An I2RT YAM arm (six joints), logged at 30 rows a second.
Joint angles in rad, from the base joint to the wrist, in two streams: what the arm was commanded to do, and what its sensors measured. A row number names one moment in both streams.
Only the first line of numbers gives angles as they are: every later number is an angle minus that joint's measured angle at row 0.
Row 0, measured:
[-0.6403, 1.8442, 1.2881, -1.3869, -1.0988, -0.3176]
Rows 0 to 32, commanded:
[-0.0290, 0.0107, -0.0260, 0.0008, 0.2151, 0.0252]
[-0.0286, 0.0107, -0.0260, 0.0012, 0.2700, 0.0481]
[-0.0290, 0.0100, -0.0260, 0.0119, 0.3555, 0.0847]
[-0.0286, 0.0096, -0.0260, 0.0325, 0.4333, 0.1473]
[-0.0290, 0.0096, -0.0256, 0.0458, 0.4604, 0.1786]
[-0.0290, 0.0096, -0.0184, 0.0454, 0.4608, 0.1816]
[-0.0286, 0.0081, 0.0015, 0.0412, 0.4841, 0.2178]
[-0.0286, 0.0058, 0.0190, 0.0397, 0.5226, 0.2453]
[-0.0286, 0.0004, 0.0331, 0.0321, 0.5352, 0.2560]
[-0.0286, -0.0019, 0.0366, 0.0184, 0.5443, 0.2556]
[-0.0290, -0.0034, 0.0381, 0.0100, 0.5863, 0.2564]
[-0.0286, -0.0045, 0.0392, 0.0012, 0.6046, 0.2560]
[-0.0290, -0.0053, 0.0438, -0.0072, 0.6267, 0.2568]
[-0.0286, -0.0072, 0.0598, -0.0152, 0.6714, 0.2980]
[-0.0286, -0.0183, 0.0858, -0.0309, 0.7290, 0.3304]
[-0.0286, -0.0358, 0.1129, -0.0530, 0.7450, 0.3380]
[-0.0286, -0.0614, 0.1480, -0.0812, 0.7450, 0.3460]
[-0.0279, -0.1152, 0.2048, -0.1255, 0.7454, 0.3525]
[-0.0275, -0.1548, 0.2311, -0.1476, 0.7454, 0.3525]
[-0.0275, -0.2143, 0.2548, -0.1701, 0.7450, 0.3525]
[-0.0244, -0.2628, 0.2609, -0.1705, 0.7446, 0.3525]
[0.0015, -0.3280, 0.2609, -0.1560, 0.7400, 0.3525]
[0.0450, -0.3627, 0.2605, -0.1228, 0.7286, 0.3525]
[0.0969, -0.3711, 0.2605, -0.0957, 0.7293, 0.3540]
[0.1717, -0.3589, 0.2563, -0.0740, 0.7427, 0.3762]
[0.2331, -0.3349, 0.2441, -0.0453, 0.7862, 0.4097]
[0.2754, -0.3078, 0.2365, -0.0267, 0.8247, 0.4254]
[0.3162, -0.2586, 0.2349, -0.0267, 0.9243, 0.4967]
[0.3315, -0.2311, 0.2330, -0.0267, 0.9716, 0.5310]
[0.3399, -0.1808, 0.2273, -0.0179, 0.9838, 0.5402]
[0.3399, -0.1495, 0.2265, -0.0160, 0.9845, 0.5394]
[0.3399, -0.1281, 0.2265, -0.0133, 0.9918, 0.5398]
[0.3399, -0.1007, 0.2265, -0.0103, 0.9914, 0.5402]
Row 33, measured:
[0.3307, -0.1381, 0.2327, -0.0137, 0.9533, 0.5200]
